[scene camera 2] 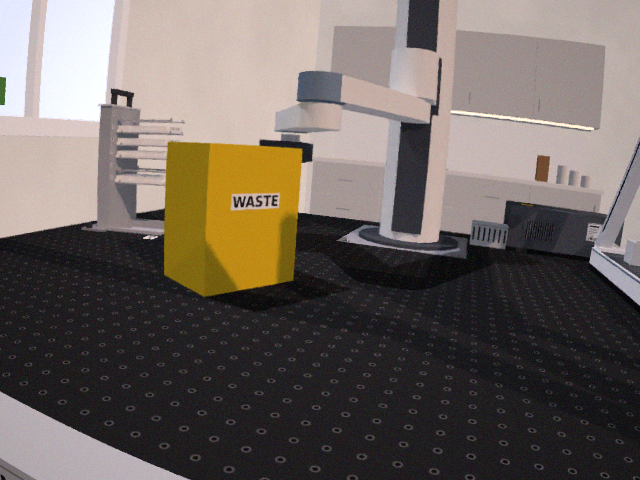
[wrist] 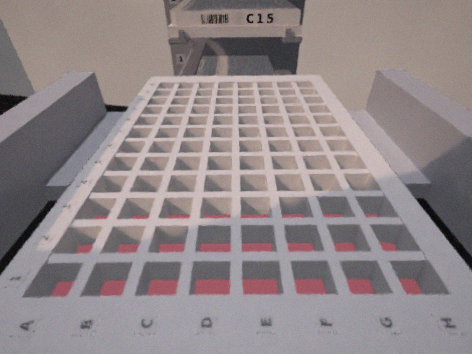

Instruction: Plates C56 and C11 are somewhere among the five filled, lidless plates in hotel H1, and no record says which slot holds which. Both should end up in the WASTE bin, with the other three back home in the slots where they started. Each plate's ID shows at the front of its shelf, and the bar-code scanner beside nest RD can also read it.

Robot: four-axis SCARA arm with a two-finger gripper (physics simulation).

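Seen in the pictures: gripper, between the fingertips: (wrist: 235,98); arm's base, origin of its link: (scene camera 2: 408,244).
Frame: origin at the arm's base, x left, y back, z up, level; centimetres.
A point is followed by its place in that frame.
Observation:
My gripper (wrist: 235,98) {z 17.4, x -40.2, y -26.6 cm} is shut on a white, lidless plate (wrist: 237,257) {z 17.0, x -33.4, y -25.0 cm}, held level between its fingers. Red liquid shows in its near wells; its ID is not visible. The gripper's dark body (scene camera 2: 306,151) {z 20.8, x -19.5, y -25.4 cm} is partly behind the yellow WASTE bin (scene camera 2: 253,237) {z 8.6, x -14.8, y -57.6 cm}, which hides the fingers and plate. Hotel H1 (scene camera 2: 117,167) {z 15.2, x -61.4, y -34.9 cm} (wrist: 288,52) {z 13.7, x -63.5, y -26.1 cm} stands left of the bin with several plates on its shelves. In the wrist view, plate C15 (wrist: 235,19) {z 18.6, x -49.9, y -28.9 cm} sits in the hotel beyond the held plate, above the slot marker 1. C56 and C11 cannot be identified in these frames.
The arm's column (scene camera 2: 410,180) {z 16.3, x -0.1, y -7.7 cm} stands right of the bin. A slotted grey block (scene camera 2: 488,234) {z 4.5, x 20.1, y 4.4 cm} and a dark box (scene camera 2: 563,229) {z 8.5, x 39.2, y 3.5 cm} stand at the back right. A white-framed unit (scene camera 2: 615,273) {z 4.4, x 45.0, y -24.8 cm} is at the right edge. The bin stands on the black perforated table (scene camera 2: 361,372) {z 1.3, x 5.6, y -75.9 cm}.

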